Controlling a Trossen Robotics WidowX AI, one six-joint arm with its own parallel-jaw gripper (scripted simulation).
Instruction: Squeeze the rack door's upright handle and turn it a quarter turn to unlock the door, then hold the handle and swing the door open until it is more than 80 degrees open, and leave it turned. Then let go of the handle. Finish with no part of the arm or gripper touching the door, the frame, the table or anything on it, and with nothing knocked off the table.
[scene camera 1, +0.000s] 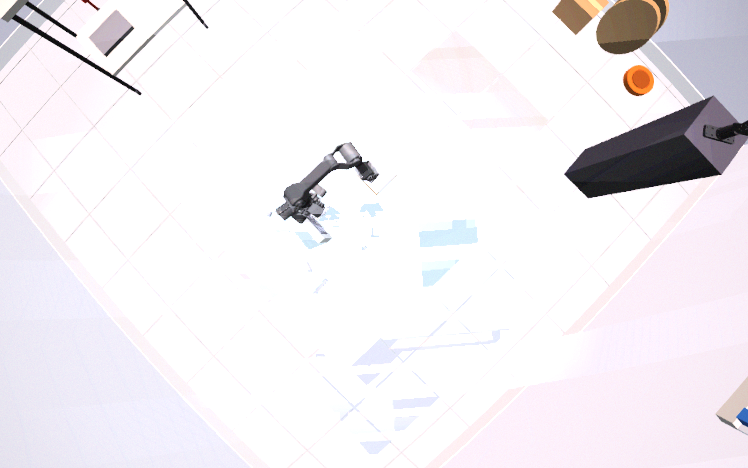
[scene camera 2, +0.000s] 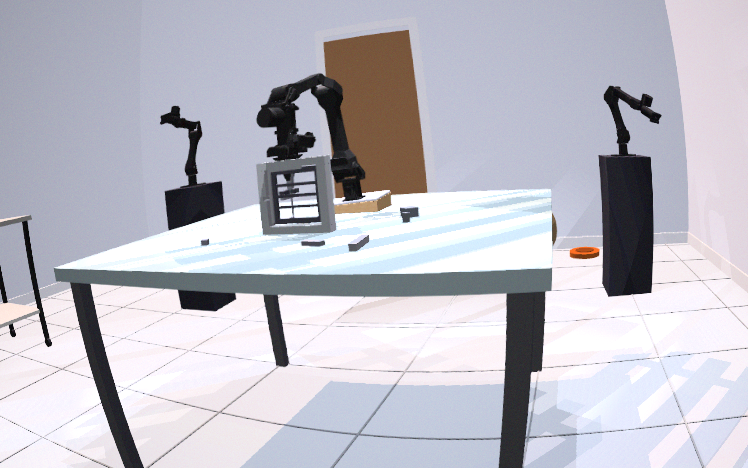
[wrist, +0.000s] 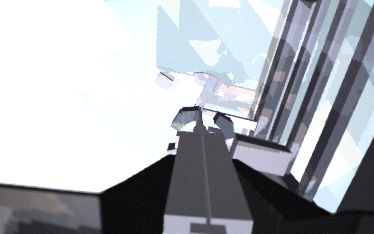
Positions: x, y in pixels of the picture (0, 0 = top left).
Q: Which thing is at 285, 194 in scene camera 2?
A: A barred door.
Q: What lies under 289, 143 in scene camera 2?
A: My gripper.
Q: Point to my gripper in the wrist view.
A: At 201, 165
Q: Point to a barred door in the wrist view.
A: At 276, 161
